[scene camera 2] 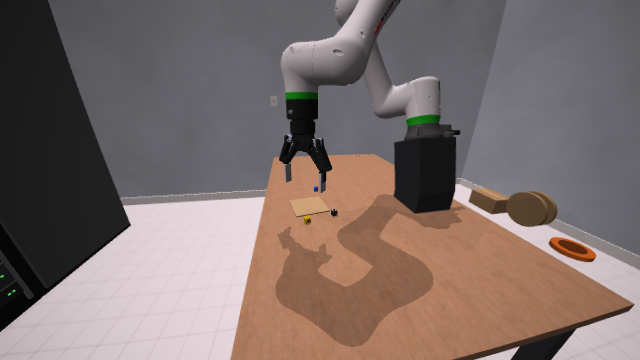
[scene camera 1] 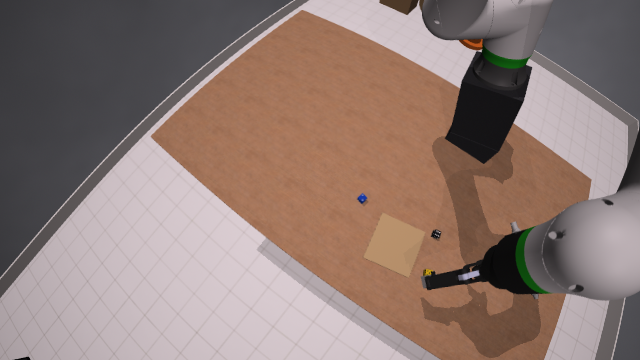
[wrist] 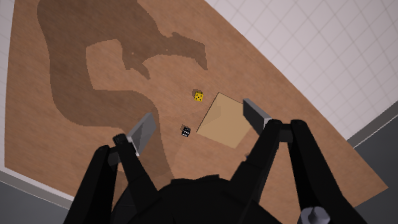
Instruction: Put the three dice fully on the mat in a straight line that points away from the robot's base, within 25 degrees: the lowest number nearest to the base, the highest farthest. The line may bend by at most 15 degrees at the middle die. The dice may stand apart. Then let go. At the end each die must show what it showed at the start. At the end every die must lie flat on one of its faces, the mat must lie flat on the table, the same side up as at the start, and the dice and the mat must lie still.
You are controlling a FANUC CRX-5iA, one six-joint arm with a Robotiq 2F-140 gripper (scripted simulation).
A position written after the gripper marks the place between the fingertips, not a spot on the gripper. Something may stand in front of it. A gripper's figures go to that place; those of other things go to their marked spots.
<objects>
The gripper point(scene camera 1: 452, 274) is 66 cm from the lens. A tan mat point(scene camera 1: 394, 245) is 77 cm from the lens.
</objects>
